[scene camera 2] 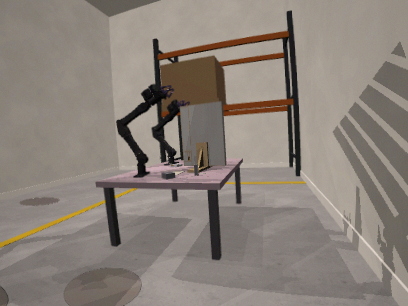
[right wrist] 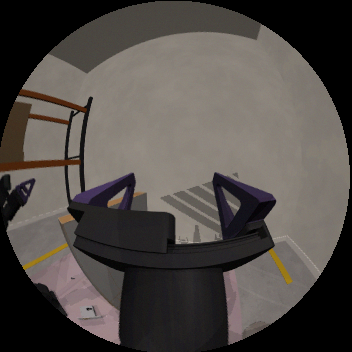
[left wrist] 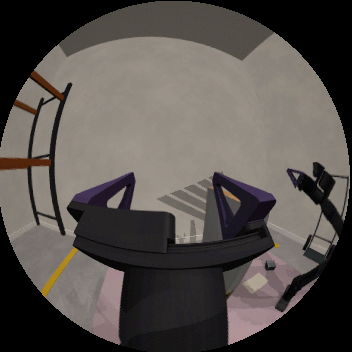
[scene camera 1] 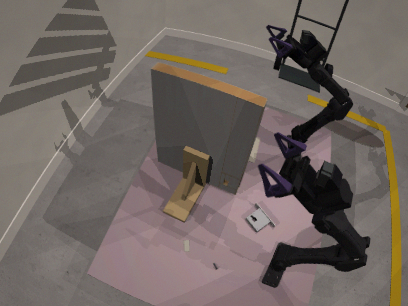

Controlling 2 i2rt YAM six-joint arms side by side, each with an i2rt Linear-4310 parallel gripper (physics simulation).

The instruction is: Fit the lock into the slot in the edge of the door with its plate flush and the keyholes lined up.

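Places are measured from the left arm's base along level axes (x ahead, y up, z right), in centimetres.
Pixels of known places: left gripper, between the fingertips: (scene camera 2: pixel 187 101) (right wrist: pixel 33 179) (left wrist: pixel 173 175) (scene camera 1: pixel 268 148); right gripper, between the fingertips: (scene camera 2: pixel 172 87) (right wrist: pixel 173 176) (left wrist: pixel 288 169) (scene camera 1: pixel 268 31); left arm's base, origin of its link: (scene camera 2: pixel 171 163) (scene camera 1: pixel 277 265); right arm's base, origin of its link: (scene camera 2: pixel 142 174).
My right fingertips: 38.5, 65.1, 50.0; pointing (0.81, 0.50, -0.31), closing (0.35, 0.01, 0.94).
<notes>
For each thing: its top centre in the pictures, then the offset to it from my right fingertips, as dx, dy, dz.
- lock, centre of its top: (scene camera 1: pixel 259 218) -22.4, -62.5, -34.3
- grey door, centre of its top: (scene camera 1: pixel 206 81) (right wrist: pixel 110 202) (left wrist: pixel 229 194) (scene camera 2: pixel 200 104) +10.5, -10.9, -26.3
- small pale block, centre of its top: (scene camera 1: pixel 186 245) -0.7, -64.9, -58.1
- small dark piece, centre of its top: (scene camera 1: pixel 215 265) -14.8, -64.1, -60.9
- dark block, centre of its top: (scene camera 2: pixel 168 172) (left wrist: pixel 270 262) +2.9, -61.5, +18.1
The lock (scene camera 1: pixel 258 219) (right wrist: pixel 87 311), a silver case with a plate along one side, lies flat on the pink table near the door. The grey door (scene camera 1: pixel 200 120) (scene camera 2: pixel 206 131) (right wrist: pixel 95 255) stands upright with an orange-brown top edge, and a small keyhole shows low near its edge in scene camera 1. The slot in its edge cannot be made out. My left gripper (scene camera 1: pixel 274 159) (left wrist: pixel 173 175) is open and empty, raised above the table on the lock's side of the door. My right gripper (scene camera 1: pixel 273 38) (right wrist: pixel 173 176) is open and empty, raised farther back.
A wooden bracket (scene camera 1: pixel 188 191) (scene camera 2: pixel 201 156) stands against the door's face. A small pale block (scene camera 1: pixel 187 245) and a small dark piece (scene camera 1: pixel 216 266) lie on the table (scene camera 1: pixel 125 265) (scene camera 2: pixel 150 184). A pale block (left wrist: pixel 255 283) and a dark block (left wrist: pixel 270 265) lie on the door's other side.
</notes>
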